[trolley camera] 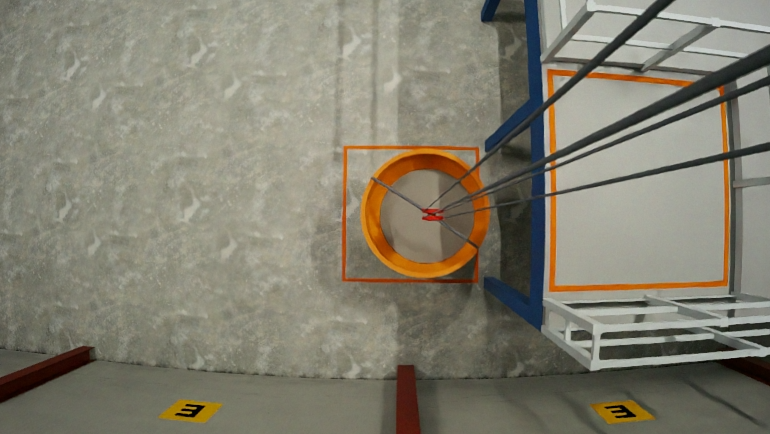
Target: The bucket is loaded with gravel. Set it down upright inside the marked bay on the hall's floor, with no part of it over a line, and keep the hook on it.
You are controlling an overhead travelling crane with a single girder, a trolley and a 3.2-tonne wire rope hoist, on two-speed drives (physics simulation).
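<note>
The orange bucket [371, 215] looks upright and holds grey gravel [407, 237]. It appears to hang above the floor; its height is hard to tell from above. The marked bay [344, 215] is an orange-red outline on the floor. In this view the bucket covers part of the bay's right line and its rim reaches past it, while a gap shows to the left line. The rim is close to the top and bottom lines. The red hook [432, 214] is over the bucket's middle, on the thin dark bail [399, 193]. The bucket's underside is hidden.
A blue steel frame [535, 215] stands close to the bay's right side, with a light platform [636, 188] bearing an orange outline. White railings [595, 345] are at its upper and lower ends. A dark red column [407, 398] stands below the bay by the wall.
</note>
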